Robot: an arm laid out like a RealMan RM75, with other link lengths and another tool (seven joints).
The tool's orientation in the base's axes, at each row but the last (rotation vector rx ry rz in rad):
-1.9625, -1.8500, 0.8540
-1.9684, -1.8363, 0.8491
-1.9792, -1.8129, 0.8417
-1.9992, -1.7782, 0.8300
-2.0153, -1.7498, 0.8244
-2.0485, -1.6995, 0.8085
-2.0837, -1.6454, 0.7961
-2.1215, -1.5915, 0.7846
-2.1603, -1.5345, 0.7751
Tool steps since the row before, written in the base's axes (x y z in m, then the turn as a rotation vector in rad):
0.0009, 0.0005, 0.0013, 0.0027, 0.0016, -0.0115
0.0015, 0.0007, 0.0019, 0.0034, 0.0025, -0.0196
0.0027, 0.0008, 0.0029, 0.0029, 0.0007, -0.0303
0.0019, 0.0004, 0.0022, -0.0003, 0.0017, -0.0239
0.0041, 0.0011, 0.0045, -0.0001, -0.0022, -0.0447
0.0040, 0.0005, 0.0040, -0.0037, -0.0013, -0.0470
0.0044, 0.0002, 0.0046, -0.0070, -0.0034, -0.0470
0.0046, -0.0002, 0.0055, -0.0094, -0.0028, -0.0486
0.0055, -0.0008, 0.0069, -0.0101, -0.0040, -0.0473
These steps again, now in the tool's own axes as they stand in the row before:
0.0002, -0.0001, -0.0016, 0.0039, 0.0088, 0.0070
0.0003, 0.0000, -0.0025, 0.0065, 0.0141, 0.0127
0.0002, 0.0003, -0.0040, 0.0068, 0.0204, 0.0215
0.0000, 0.0001, -0.0029, 0.0064, 0.0139, 0.0184
0.0005, 0.0003, -0.0062, 0.0068, 0.0274, 0.0348
0.0001, 0.0006, -0.0056, 0.0077, 0.0258, 0.0387
0.0000, 0.0005, -0.0063, 0.0051, 0.0238, 0.0409
-0.0004, 0.0002, -0.0072, 0.0055, 0.0228, 0.0437
-0.0009, 0.0002, -0.0088, 0.0039, 0.0219, 0.0431

